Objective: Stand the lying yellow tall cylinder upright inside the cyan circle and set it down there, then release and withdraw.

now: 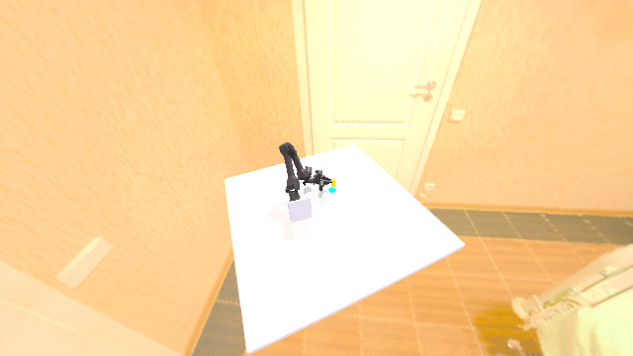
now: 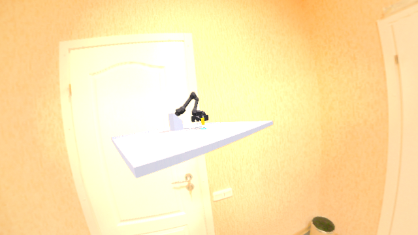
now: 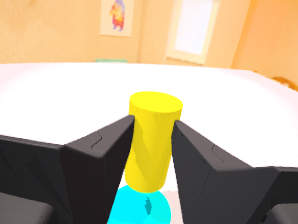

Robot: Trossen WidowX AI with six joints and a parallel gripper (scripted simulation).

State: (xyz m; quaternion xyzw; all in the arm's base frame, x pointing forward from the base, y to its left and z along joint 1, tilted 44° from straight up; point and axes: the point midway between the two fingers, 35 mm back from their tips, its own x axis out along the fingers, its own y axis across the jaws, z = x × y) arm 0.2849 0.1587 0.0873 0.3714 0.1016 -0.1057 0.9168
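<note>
My gripper tip is 100 mm above the cyan circle. From my gripper tip the other things lie so: yellow cylinder (10 mm ahead, 20 mm below).
</note>
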